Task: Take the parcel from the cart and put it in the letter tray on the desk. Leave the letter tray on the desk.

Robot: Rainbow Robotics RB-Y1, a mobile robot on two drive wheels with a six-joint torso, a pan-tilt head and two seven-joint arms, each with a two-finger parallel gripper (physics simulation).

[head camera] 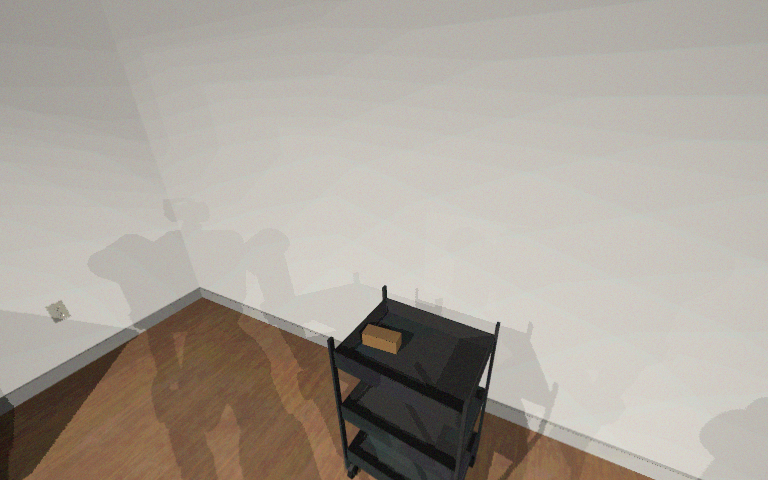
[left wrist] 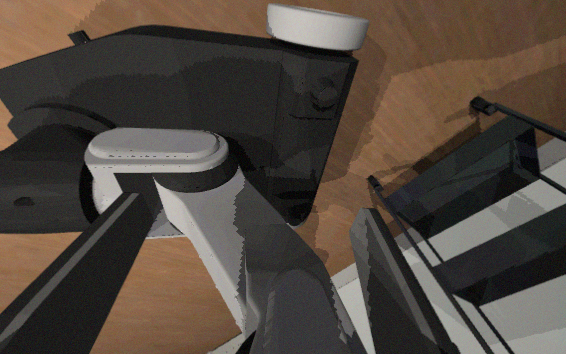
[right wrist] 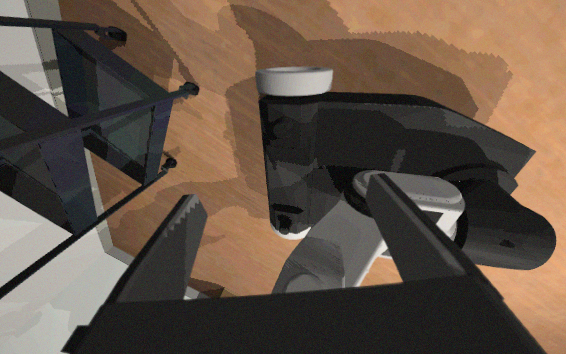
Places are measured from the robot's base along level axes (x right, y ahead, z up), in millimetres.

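Where they show: left gripper, fingertip midpoint: [left wrist: 254,213]; right gripper, fingertip midpoint: [right wrist: 283,196].
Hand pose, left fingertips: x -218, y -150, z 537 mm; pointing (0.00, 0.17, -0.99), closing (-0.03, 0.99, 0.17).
Note:
After its pixels a point has its place.
The parcel [head camera: 381,338] {x 35, y 684, z 714 mm}, a small orange-brown box, lies on the top shelf of the black cart [head camera: 396,374] {x 74, y 573, z 663 mm} [left wrist: 515,260] {x 93, y 470, z 455 mm} [right wrist: 70,195] {x 53, y 498, z 444 mm}, near that shelf's left end in the head view. The cart has three shelves and stands close to the wall. My left gripper [left wrist: 254,213] {x -218, y -150, z 537 mm} is open with nothing between its fingers; the cart is to the right in its wrist view. My right gripper [right wrist: 283,196] {x 254, y -85, z 546 mm} is open and empty; the cart is to the left in its wrist view. Both grippers are apart from the parcel. The desk and the letter tray do not show in these views.
Behind the cart is a pale wall [head camera: 453,198] {x 353, y 1005, z 1097 mm}, with a room corner to the left. Thin posts rise above the cart's top shelf at its corners. Wooden floor [head camera: 226,367] {x -890, y 1292, z 0 mm} lies left of the cart. My dark wheeled base [left wrist: 200,90] {x -145, y -226, z 169 mm} [right wrist: 360,130] {x 163, y -182, z 169 mm} shows below both grippers.

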